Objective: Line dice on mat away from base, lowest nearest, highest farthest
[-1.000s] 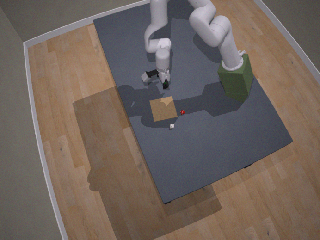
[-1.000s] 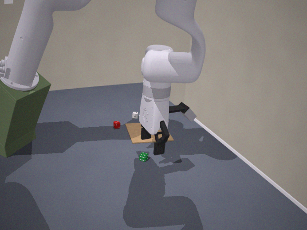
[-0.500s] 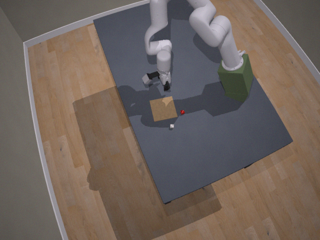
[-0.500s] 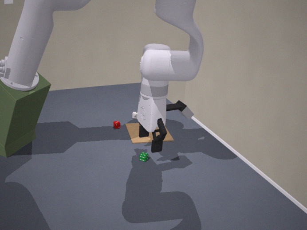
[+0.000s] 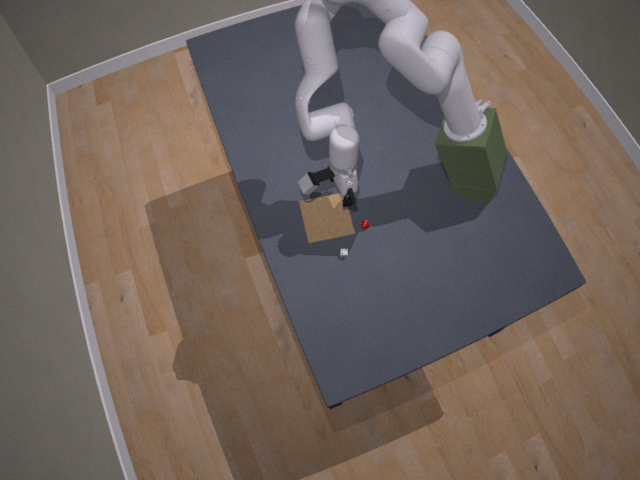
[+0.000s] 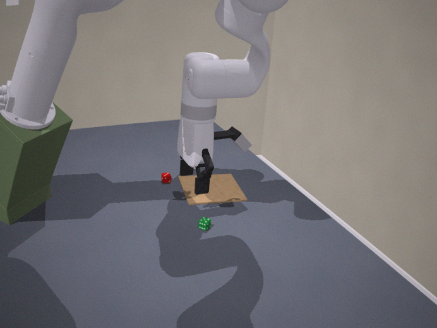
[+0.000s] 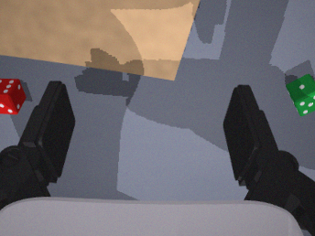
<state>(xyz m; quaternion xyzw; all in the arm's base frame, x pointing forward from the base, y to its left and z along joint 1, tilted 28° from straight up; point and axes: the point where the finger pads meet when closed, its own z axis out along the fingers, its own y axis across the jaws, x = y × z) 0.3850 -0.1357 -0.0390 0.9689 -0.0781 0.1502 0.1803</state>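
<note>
Right now the red die is 11 cm to the left of my hand and 4 cm below it. Also, from my hand: mat: 7 cm ahead, 5 cm below, 3 cm to the left; white die: 15 cm to the left, 10 cm ahead, 4 cm below; green die: 11 cm to the right, 4 cm below, 4 cm behind.
</note>
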